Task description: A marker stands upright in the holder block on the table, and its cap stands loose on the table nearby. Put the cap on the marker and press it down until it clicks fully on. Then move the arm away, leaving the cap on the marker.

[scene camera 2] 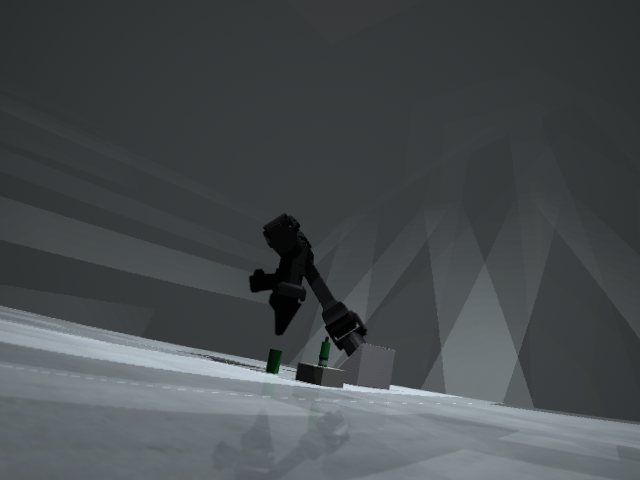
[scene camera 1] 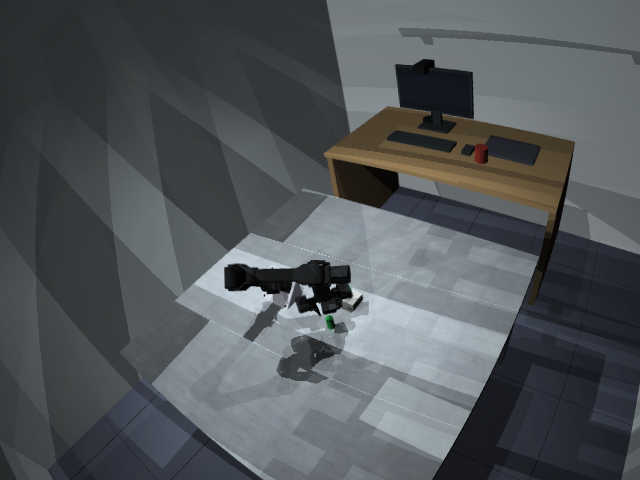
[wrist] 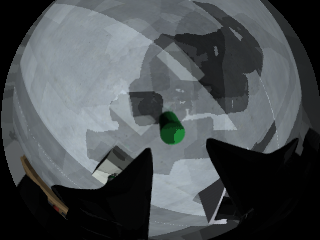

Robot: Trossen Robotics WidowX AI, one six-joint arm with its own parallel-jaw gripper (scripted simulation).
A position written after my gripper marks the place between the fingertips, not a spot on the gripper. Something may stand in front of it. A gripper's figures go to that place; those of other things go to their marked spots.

Labels:
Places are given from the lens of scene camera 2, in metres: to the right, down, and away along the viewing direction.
my gripper (scene camera 2: 278, 335): -0.09, 0.20, 0.85
grey holder block (scene camera 2: 316, 375): -0.01, 0.24, 0.70

